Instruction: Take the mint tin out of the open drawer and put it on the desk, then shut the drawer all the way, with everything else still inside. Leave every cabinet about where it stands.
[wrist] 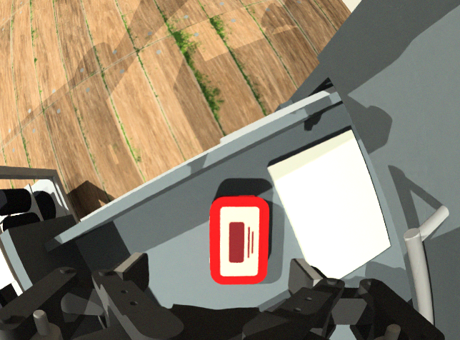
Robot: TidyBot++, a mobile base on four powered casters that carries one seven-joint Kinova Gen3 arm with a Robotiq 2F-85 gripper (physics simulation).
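Observation:
The mint tin [239,240], red with a cream label and a dark red block, lies flat inside the open drawer [165,187]. It is beside a white block-like item [332,205], with a gap between them. My gripper [218,273] is open and empty. Its two fingertips stand wide apart, one to the left and one to the right of the tin's lower end in the view, and the tin is not gripped. Their height above the drawer floor is hard to tell. The desk does not show in this view.
A cabinet front with a pale bar handle [419,275] is at the right, close to the drawer's contents. The drawer's side wall runs diagonally across the view. Wooden floor [125,100] lies beyond it. Part of the mobile base [37,240] shows at the left edge.

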